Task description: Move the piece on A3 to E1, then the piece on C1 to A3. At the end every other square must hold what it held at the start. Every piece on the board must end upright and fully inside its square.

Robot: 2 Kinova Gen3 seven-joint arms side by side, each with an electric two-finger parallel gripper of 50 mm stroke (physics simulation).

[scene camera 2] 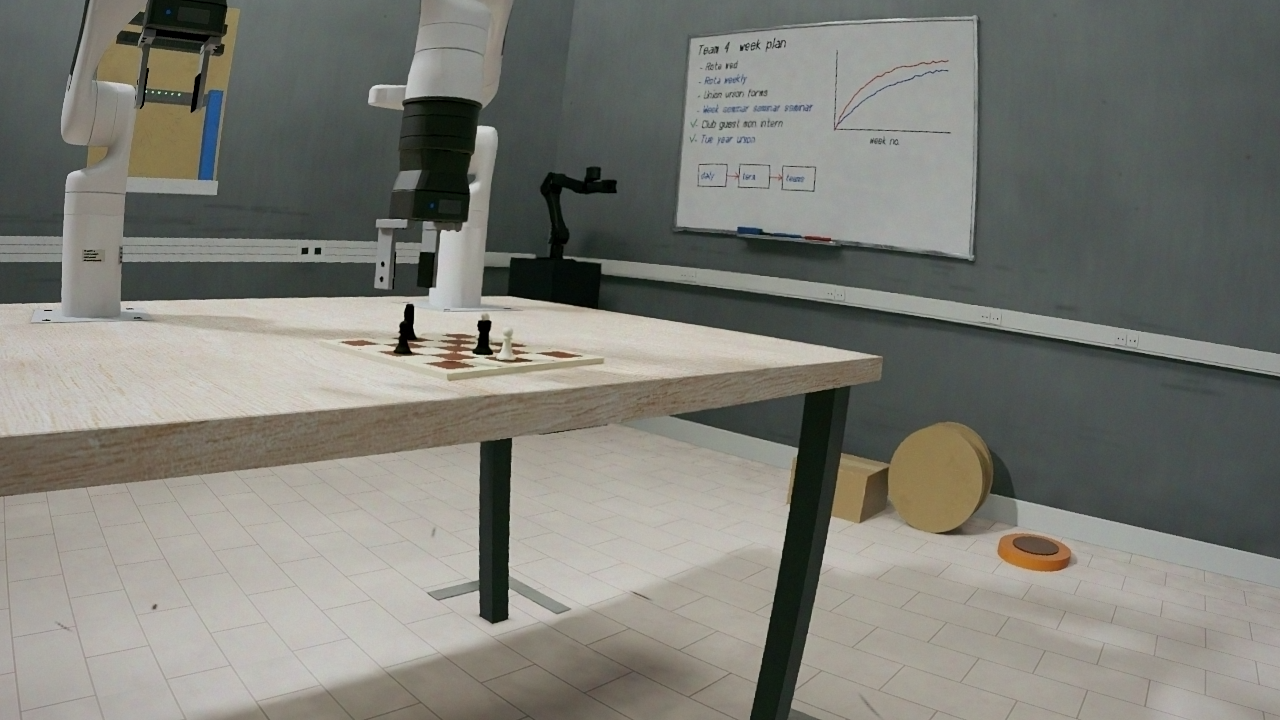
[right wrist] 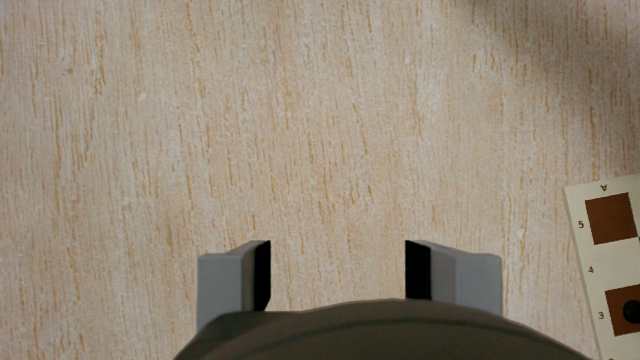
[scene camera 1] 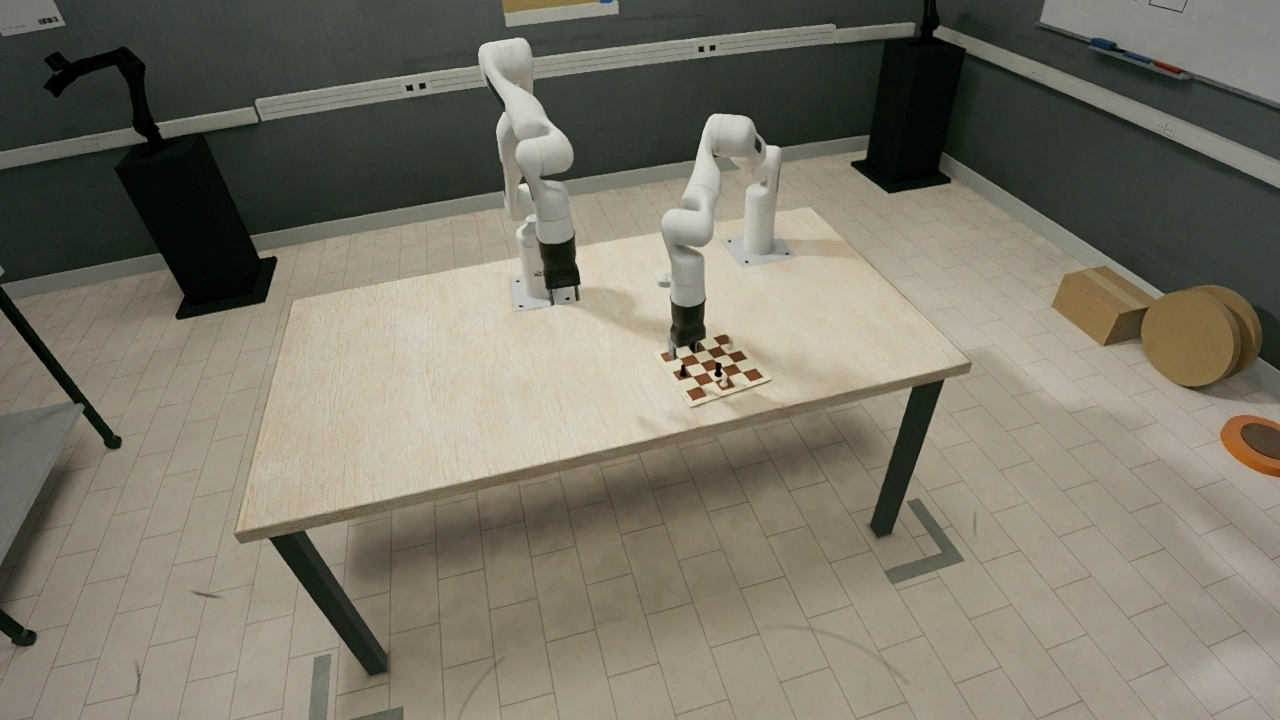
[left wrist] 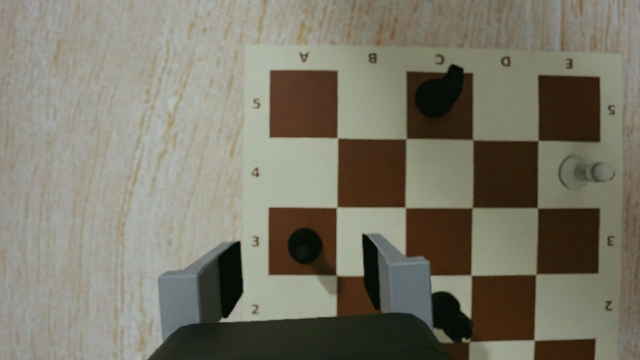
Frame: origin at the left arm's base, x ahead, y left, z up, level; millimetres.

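Seen in the pictures: left gripper, between the fingertips: (scene camera 2: 405, 287) (scene camera 1: 682, 354) (left wrist: 302, 263); right gripper, between the fingertips: (scene camera 2: 167, 109) (right wrist: 337, 269) (scene camera 1: 564, 300); left arm's base, origin of its link: (scene camera 2: 455, 306) (scene camera 1: 757, 247); right arm's base, origin of its link: (scene camera 2: 91, 315) (scene camera 1: 542, 290).
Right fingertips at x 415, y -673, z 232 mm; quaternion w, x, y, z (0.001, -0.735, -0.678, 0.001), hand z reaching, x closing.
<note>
Pixels of each thing's middle, then the offset from my right fingertips to it. "spot": a spot on its surface instead.
- black pawn, middle of its body: (left wrist: 304, 249) (scene camera 2: 403, 336) (scene camera 1: 683, 369) dx +81, dy +249, dz -210 mm
- chessboard, middle of its body: (left wrist: 437, 241) (scene camera 2: 456, 351) (scene camera 1: 710, 366) dx +71, dy +324, dz -229 mm
- white piece, middle of its body: (scene camera 2: 507, 343) (scene camera 1: 724, 379) dx +147, dy +329, dz -210 mm
- E1, a spot on its surface: (scene camera 1: 757, 374) spot: dx +141, dy +419, dz -226 mm
- white pawn, middle of its body: (left wrist: 590, 172) (scene camera 2: 484, 326) (scene camera 1: 731, 342) dx +23, dy +398, dz -210 mm
A black pawn (scene camera 1: 682, 370) (scene camera 2: 403, 340) (left wrist: 305, 245) (right wrist: 631, 311) stands upright on A3 of the chessboard (scene camera 1: 691, 402) (left wrist: 256, 135) (right wrist: 575, 215). A white piece (scene camera 1: 724, 380) (scene camera 2: 506, 345) stands on C1; my gripper hides it in the left wrist view. E1 (scene camera 1: 757, 374) holds no piece. My left gripper (scene camera 1: 684, 350) (scene camera 2: 406, 283) (left wrist: 302, 263) is open and empty above the A-column side of the board; in its wrist view the pawn shows between and slightly beyond the fingertips. My right gripper (scene camera 1: 564, 296) (scene camera 2: 170, 105) (right wrist: 337, 269) is open and empty, high over the table beside its own base.
A black piece (scene camera 2: 484, 336) (left wrist: 450, 316) stands on C2, close to the white C1 piece. Another black piece (scene camera 2: 409, 320) (left wrist: 436, 97) stands on C5. A white pawn (scene camera 1: 729, 343) (left wrist: 575, 172) stands on E4. The table's front edge runs close to the board's row 1 side.
</note>
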